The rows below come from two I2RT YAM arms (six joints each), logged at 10 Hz.
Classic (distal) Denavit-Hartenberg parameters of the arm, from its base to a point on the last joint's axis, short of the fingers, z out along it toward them. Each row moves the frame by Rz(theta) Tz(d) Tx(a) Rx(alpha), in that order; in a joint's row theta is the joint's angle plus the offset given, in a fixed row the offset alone. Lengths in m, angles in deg.
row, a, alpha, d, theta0
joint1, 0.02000, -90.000, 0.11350, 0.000
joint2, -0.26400, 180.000, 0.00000, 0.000
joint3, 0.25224, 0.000, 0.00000, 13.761
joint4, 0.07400, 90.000, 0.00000, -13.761
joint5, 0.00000, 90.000, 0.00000, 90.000
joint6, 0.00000, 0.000, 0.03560, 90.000
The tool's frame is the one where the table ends.
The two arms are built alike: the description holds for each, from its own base.
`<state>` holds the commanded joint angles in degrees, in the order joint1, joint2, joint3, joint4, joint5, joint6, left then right.
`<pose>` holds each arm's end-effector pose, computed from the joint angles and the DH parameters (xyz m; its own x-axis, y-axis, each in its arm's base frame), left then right.
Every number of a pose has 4 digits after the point.
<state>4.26 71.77 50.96 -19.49 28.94 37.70 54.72 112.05 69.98 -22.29 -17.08 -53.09</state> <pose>0.2685 0.0027 0.2653 -0.3250 0.5124 -0.7948 0.6342 0.7416 0.2188 0.2155 0.3227 0.1412 0.3699 -0.8005 -0.4716 -0.9291 -0.3192 -0.1870</pose>
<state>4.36 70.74 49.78 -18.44 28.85 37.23 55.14 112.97 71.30 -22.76 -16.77 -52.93</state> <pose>0.2650 0.0030 0.2644 -0.3193 0.5071 -0.8006 0.6259 0.7471 0.2237 0.2160 0.3280 0.1410 0.3729 -0.8013 -0.4678 -0.9279 -0.3223 -0.1875</pose>
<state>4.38 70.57 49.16 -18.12 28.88 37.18 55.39 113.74 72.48 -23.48 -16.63 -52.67</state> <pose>0.2638 0.0030 0.2620 -0.3216 0.5061 -0.8003 0.6262 0.7477 0.2212 0.2166 0.3318 0.1409 0.3707 -0.8042 -0.4646 -0.9287 -0.3228 -0.1824</pose>
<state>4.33 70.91 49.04 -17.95 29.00 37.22 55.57 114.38 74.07 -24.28 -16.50 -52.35</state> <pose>0.2647 0.0027 0.2601 -0.3238 0.5060 -0.7994 0.6293 0.7461 0.2174 0.2184 0.3365 0.1435 0.3688 -0.8047 -0.4652 -0.9295 -0.3201 -0.1830</pose>
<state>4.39 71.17 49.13 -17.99 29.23 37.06 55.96 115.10 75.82 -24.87 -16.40 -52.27</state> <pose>0.2654 0.0029 0.2595 -0.3273 0.5023 -0.8003 0.6307 0.7469 0.2108 0.2194 0.3427 0.1466 0.3749 -0.8004 -0.4678 -0.9270 -0.3236 -0.1894</pose>
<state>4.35 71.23 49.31 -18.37 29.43 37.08 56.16 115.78 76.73 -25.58 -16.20 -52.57</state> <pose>0.2654 0.0026 0.2598 -0.3289 0.5016 -0.8001 0.6342 0.7451 0.2064 0.2196 0.3454 0.1457 0.3804 -0.8020 -0.4606 -0.9248 -0.3313 -0.1870</pose>
